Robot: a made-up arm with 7 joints.
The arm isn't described. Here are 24 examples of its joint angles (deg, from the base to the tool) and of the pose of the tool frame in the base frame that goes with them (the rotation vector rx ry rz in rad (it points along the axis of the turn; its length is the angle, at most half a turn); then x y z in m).
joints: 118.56 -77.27 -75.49 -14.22 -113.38 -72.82 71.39
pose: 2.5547 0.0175 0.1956 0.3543 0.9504 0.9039
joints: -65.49 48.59 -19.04 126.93 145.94 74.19 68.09
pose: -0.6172 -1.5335 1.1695 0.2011 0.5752 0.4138
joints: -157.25 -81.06 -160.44 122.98 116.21 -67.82 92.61
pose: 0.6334 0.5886 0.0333 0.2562 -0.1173 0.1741
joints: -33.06 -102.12 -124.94 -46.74 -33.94 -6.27 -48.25
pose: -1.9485 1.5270 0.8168 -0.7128 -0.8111 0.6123
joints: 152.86 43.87 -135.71 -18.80 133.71 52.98 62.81
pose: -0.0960 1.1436 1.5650 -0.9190 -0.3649 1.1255
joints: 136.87 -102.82 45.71 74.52 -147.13 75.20 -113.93
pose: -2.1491 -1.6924 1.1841 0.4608 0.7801 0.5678
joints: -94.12 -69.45 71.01 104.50 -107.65 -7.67 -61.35
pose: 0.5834 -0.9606 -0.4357 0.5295 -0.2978 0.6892
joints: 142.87 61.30 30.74 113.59 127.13 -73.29 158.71
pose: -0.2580 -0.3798 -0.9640 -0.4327 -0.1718 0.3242
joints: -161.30 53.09 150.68 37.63 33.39 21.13 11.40
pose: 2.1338 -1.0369 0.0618 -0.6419 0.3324 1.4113
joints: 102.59 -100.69 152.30 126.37 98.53 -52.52 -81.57
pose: -1.7965 1.3919 -1.3755 -0.2280 0.2977 0.1021
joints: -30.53 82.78 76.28 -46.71 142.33 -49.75 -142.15
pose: 0.7722 -0.1612 -0.5897 0.7225 0.8995 0.6800
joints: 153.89 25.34 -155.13 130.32 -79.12 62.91 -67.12
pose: 0.2129 -1.3446 0.9062 0.1989 0.0088 0.8497
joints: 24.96 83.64 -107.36 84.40 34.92 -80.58 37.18
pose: -2.7913 -0.7079 0.2920 0.8733 0.0071 0.7667
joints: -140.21 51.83 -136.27 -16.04 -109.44 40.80 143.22
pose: 0.2136 -2.3263 0.7278 -0.6791 0.7775 1.0798
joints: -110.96 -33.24 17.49 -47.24 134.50 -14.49 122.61
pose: 0.1763 -1.9674 -2.1335 0.1965 -0.8894 1.1493
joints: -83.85 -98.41 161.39 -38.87 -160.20 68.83 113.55
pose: 2.2440 -1.0479 0.1302 -0.3103 -0.9139 0.7277
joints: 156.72 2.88 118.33 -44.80 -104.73 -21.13 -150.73
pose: -2.9503 0.4154 0.2545 0.0223 -0.4608 1.5335
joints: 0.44 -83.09 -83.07 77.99 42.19 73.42 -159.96
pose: -2.1873 -2.0035 0.5244 -0.5843 0.4664 0.7277
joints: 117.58 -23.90 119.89 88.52 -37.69 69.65 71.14
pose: -0.6848 1.2299 0.2896 -0.1961 0.5884 0.8916
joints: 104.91 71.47 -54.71 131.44 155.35 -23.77 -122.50
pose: -1.2558 -1.7238 1.8079 0.2341 -0.3025 0.3499
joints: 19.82 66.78 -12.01 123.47 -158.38 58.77 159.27
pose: -1.7183 -1.1197 2.3004 0.5732 -0.0932 0.2530
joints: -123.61 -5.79 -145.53 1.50 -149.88 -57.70 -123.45
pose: -0.1582 2.2249 1.9555 -0.0830 -0.2186 1.6235
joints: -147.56 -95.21 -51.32 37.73 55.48 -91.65 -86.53
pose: 0.1949 0.3199 -2.4279 0.7525 -0.6800 0.3744
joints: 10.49 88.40 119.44 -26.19 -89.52 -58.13 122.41
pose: 0.7087 -1.6874 -0.0270 1.1229 0.1936 0.5833
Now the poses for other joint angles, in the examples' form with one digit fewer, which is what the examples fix.
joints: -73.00 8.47 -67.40 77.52 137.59 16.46 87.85
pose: 1.152 -1.899 1.330 -0.392 0.534 1.166
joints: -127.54 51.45 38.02 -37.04 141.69 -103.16 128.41
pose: 0.060 1.480 -0.896 -0.593 0.545 1.202
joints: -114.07 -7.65 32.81 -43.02 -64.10 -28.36 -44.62
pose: 0.365 -1.757 -1.861 0.127 -0.569 1.428
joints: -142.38 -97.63 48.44 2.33 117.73 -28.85 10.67
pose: 2.622 -0.679 -1.449 0.885 -0.715 0.396
